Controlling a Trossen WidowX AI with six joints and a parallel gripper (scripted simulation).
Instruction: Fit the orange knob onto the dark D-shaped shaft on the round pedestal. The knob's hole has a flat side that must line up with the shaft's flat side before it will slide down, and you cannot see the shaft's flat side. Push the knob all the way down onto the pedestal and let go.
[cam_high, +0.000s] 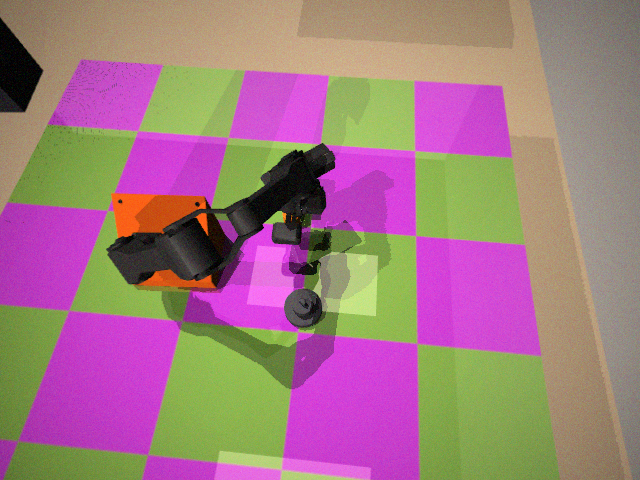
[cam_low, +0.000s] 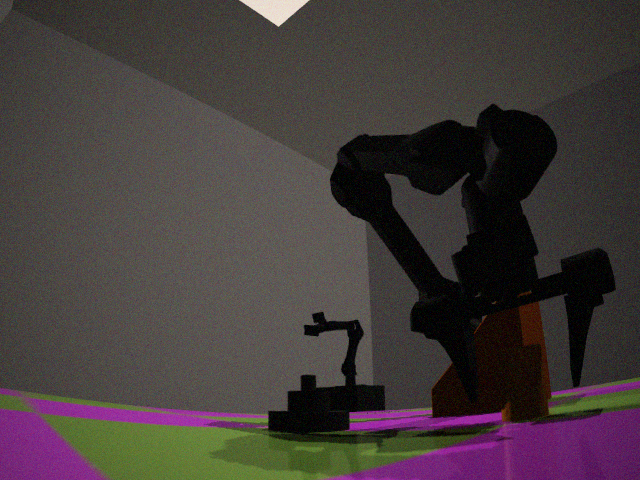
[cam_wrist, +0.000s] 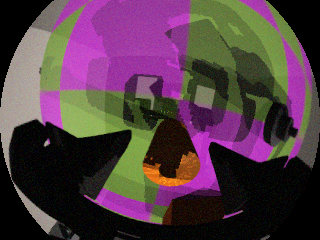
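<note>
My gripper tip is 10 mm below the orange knob. From my gripper tip the other things lie so: dark round pedestal: 30 mm ahead, 210 mm to the right, 10 mm above.
</note>
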